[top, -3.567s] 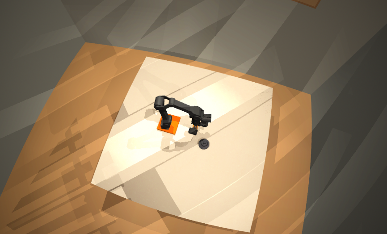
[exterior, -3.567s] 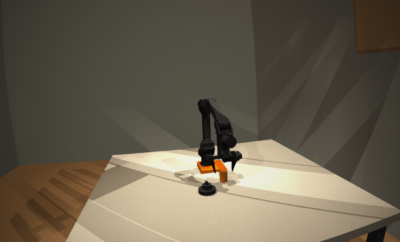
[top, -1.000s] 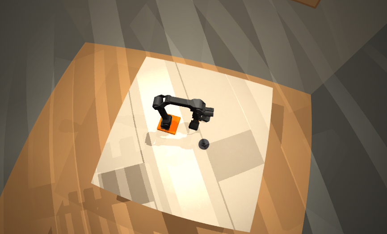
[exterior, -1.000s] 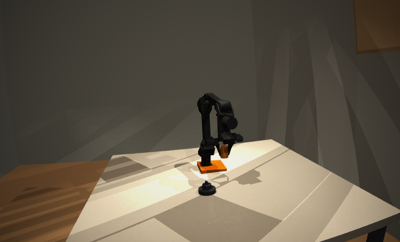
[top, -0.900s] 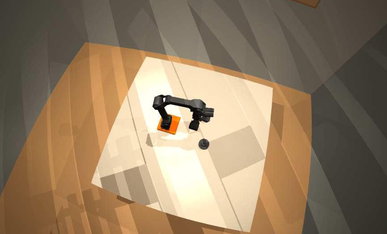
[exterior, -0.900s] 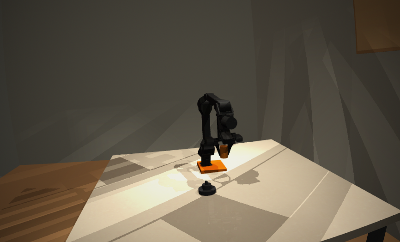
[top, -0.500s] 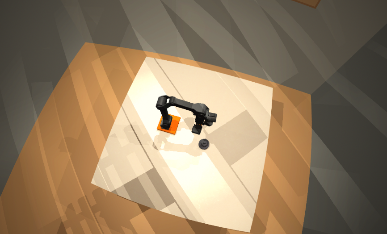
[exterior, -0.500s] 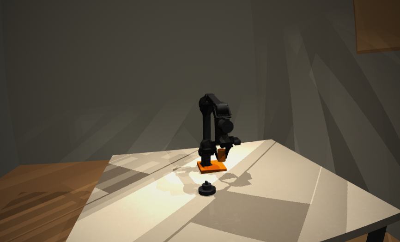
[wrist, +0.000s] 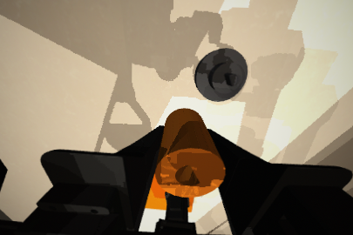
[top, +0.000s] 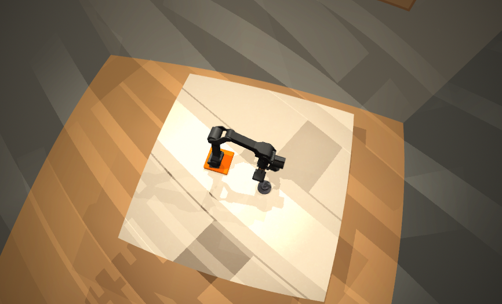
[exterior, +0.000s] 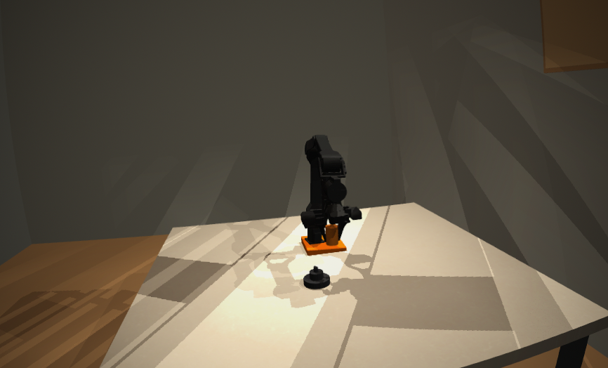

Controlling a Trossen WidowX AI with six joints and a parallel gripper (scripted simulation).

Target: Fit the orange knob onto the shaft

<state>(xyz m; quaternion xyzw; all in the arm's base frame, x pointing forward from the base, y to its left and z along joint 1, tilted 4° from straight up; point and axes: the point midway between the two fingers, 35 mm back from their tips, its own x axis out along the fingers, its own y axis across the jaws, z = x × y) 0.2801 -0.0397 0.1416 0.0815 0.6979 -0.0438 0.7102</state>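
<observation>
My gripper tip is now 30 mm short of the dark round pedestal, 70 mm to the left of it and 90 mm above it. Also, from my gripper tip: orange knob (20 mm above).
</observation>
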